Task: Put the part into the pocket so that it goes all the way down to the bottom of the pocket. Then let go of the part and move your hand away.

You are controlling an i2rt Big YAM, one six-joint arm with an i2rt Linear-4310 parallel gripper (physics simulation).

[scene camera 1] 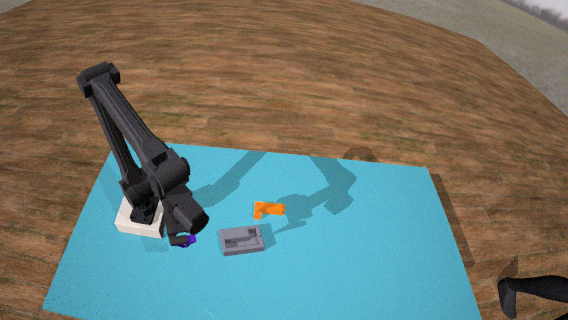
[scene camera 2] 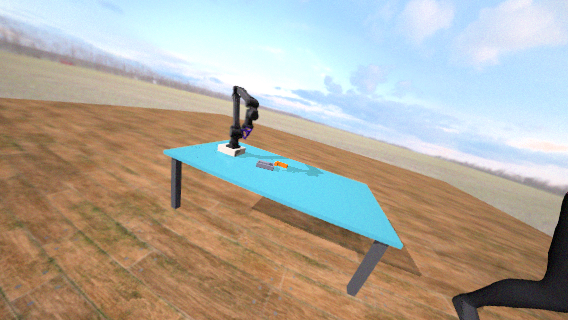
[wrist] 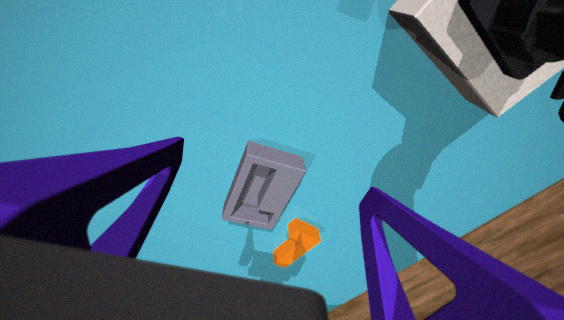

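Pixels of known places: gripper, between the fingertips: [scene camera 1: 182, 231] [scene camera 2: 246, 137] [wrist: 279, 173]; arm's base, origin of its link: [scene camera 1: 145, 209] [scene camera 2: 233, 146] [wrist: 528, 1].
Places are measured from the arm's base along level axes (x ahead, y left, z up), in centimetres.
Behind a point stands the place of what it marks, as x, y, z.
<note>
The orange L-shaped part [scene camera 1: 272, 208] @[46.0, 10.1, -2.6] [scene camera 2: 281, 164] @[45.2, 9.6, -3.6] [wrist: 306, 234] @[39.6, 8.8, -2.8] lies on the blue table top, beside the grey block and apart from it. The grey block [scene camera 1: 256, 245] @[41.1, -6.5, -2.1] [scene camera 2: 264, 165] @[36.7, -8.5, -2.9] [wrist: 285, 187] @[32.2, -2.4, -2.1] lies flat on the table, with its L-shaped pocket facing up and empty. My gripper [wrist: 279, 173] @[19.8, -14.8, 15.5] is open, with its purple fingers wide apart and nothing between them. It hangs above the table on the robot base's side of the block. In the scene views the fingers are small and partly hidden behind the arm.
The arm's white base [scene camera 1: 140, 227] @[0.4, -7.5, 0.0] [scene camera 2: 225, 149] @[-2.1, -7.7, -1.9] [wrist: 480, 92] @[6.9, 5.2, 0.0] stands on the blue table [scene camera 1: 350, 280] @[74.1, -16.9, -5.7] [scene camera 2: 310, 200] @[78.8, -29.0, -5.7] [wrist: 125, 75] @[31.4, -27.2, -5.7]. The arm's shadow falls over the part. A person's dark leg [scene camera 1: 537, 288] [scene camera 2: 515, 290] shows at the lower right, off the table.
</note>
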